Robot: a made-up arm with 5 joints.
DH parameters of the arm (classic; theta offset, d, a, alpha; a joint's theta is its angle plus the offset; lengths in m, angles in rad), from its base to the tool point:
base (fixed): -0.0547 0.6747 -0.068 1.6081
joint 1: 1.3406 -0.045 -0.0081 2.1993
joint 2: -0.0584 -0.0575 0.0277 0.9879
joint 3: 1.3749 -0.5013 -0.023 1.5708
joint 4: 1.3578 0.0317 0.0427 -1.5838
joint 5: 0 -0.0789 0.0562 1.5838
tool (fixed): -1.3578 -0.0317 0 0
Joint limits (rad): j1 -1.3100..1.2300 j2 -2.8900..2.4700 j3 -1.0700..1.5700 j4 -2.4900..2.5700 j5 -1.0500..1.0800
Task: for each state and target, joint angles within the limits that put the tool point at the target. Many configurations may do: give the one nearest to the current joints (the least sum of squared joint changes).
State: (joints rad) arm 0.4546 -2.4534 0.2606 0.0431 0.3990
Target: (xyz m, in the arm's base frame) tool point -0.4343 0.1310 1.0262
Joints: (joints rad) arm 0.2221 -2.2002 0.3020 -0.3910 0.6021
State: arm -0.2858 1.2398 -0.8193 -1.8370 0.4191
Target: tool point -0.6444 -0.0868 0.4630
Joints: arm -0.4654 1.7839 -0.7535 -1.5319 0.5751
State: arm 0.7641 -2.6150 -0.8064 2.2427 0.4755
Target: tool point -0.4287 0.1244 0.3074
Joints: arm 1.2300 -2.8900 -0.2727 2.5480 1.0424
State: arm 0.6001 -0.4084 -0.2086 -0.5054 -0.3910
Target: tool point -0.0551 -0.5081 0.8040
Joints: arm 0.3728 -0.0788 -0.1193 -0.9713 -0.3563
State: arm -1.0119 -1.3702 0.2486 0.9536 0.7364
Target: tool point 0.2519 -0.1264 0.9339
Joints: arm -1.2372 -1.5646 0.2166 0.7431 0.9512
